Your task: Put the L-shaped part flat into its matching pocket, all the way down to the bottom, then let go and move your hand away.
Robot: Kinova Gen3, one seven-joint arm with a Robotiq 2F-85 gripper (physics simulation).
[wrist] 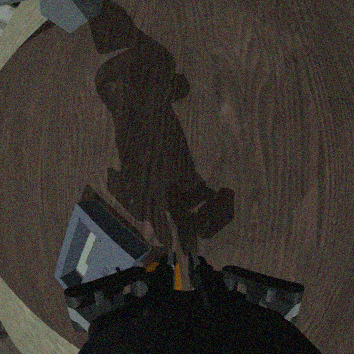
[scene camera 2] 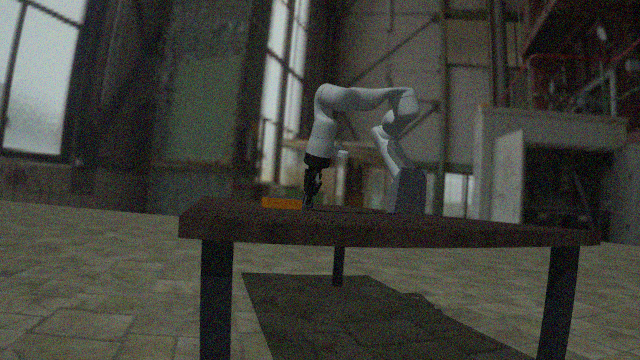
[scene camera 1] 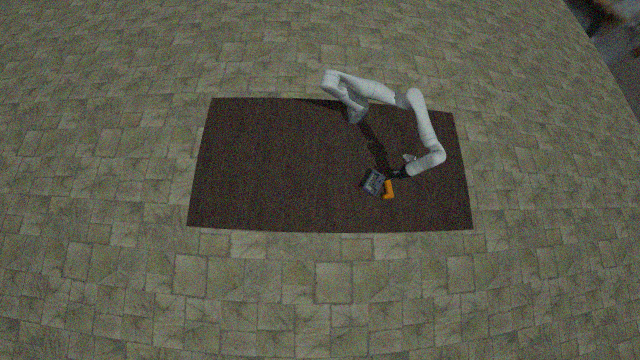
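Seen in the pictures: gripper, fingertip midpoint: (wrist: 181, 260) (scene camera 2: 306, 205) (scene camera 1: 390, 178); arm's base, origin of the base link: (scene camera 2: 406, 180) (scene camera 1: 358, 104).
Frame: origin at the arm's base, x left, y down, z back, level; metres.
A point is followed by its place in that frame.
The orange L-shaped part (scene camera 1: 389, 190) {x 0.237, y 0.099, z -0.499 m} (scene camera 2: 281, 203) {x 0.258, y 0.114, z -0.495 m} (wrist: 178, 278) {x 0.246, y 0.123, z -0.447 m} lies flat on the table, right beside the tray. In the wrist view my fingers and gripper body hide most of it; orange shows on both sides of the left finger. The blue-grey tray with the pocket (scene camera 1: 373, 182) {x 0.142, y 0.123, z -0.454 m} (wrist: 112, 257) {x 0.185, y 0.093, z -0.426 m} stands to its left in scene camera 1 and the wrist view. My gripper (scene camera 1: 388, 176) {x 0.249, y 0.114, z -0.419 m} (scene camera 2: 307, 205) {x 0.249, y 0.114, z -0.419 m} (wrist: 181, 260) {x 0.249, y 0.114, z -0.419 m} is low at the part's back end. Its fingers are nearly together, with a narrow gap through which an orange edge and bare wood show. No part appears clamped between them.
The dark brown table (scene camera 1: 270, 165) {x -0.497, y 0.129, z -0.422 m} (scene camera 2: 450, 235) {x 0.837, y 0.139, z -0.251 m} carries everything. The arm's base (scene camera 1: 356, 116) {x -0.003, y 0.044, z -0.058 m} (scene camera 2: 410, 191) {x 0.044, y 0.043, z 0.001 m} stands at the table's back edge. The arm's shadow (wrist: 145, 110) {x 0.190, y 0.129, z -0.273 m} falls on the wood behind the gripper.
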